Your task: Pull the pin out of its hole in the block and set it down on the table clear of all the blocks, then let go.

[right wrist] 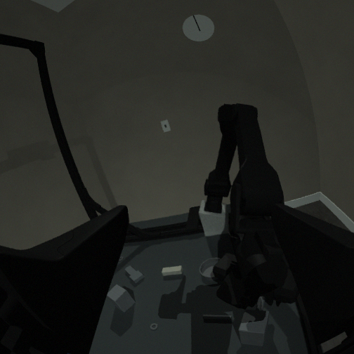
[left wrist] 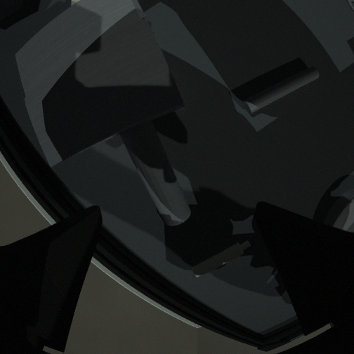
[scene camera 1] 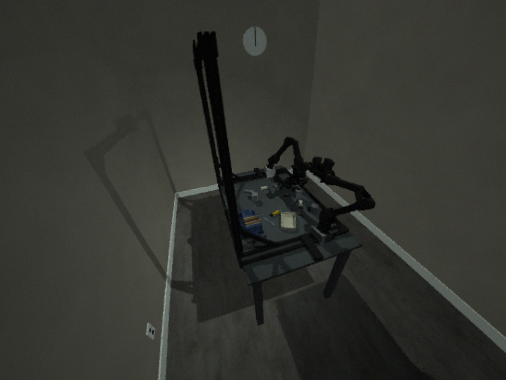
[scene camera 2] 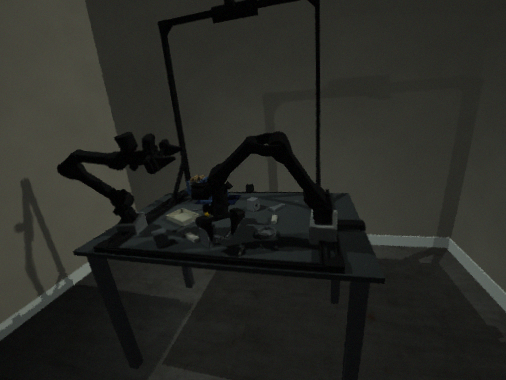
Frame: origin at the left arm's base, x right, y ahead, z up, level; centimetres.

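Seen in the pictures: left gripper, fingertip midpoint: (scene camera 2: pixel 222 237); right gripper, fingertip midpoint: (scene camera 2: pixel 178 153); left arm's base, origin of the base link: (scene camera 1: pixel 269 167) (scene camera 2: pixel 323 218); right arm's base, origin of the base link: (scene camera 1: pixel 322 229) (scene camera 2: pixel 130 218).
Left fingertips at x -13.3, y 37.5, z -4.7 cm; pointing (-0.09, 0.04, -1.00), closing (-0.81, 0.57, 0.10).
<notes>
Pixels of each thing's top centre, then the offset from my left fingertips to it.
- round dish, middle of its top: (scene camera 2: pixel 266 230) dx +13.0, dy -14.5, dz -2.7 cm
- cream tray, middle of its top: (scene camera 2: pixel 182 214) (scene camera 1: pixel 288 219) dx +20.7, dy +33.4, dz -1.8 cm
In the left wrist view a large grey block (left wrist: pixel 120 65) lies at upper left, partly shaded. The pin (left wrist: pixel 162 192), a thick grey cylinder, sticks out of the block's lower side toward the bottom. My left gripper (left wrist: pixel 179 212) (scene camera 2: pixel 223 237) is open, its fingertips apart on either side of the pin's free end in the picture; the height gap between them is unclear. The block (right wrist: pixel 252 332) also shows below the left arm in the right wrist view. My right gripper (scene camera 2: pixel 174 155) is open and empty, high above the table's left part in scene camera 2.
A thinner dark rod (left wrist: pixel 285 90) (right wrist: pixel 217 318) and a small pale rod (left wrist: pixel 220 260) lie near the block. A round dish (scene camera 2: pixel 265 232) (right wrist: pixel 209 270), a cream block (right wrist: pixel 172 270), a grey block (right wrist: pixel 121 297), a small ring (right wrist: pixel 154 326) and a cream tray (scene camera 1: pixel 288 221) are on the table.
</notes>
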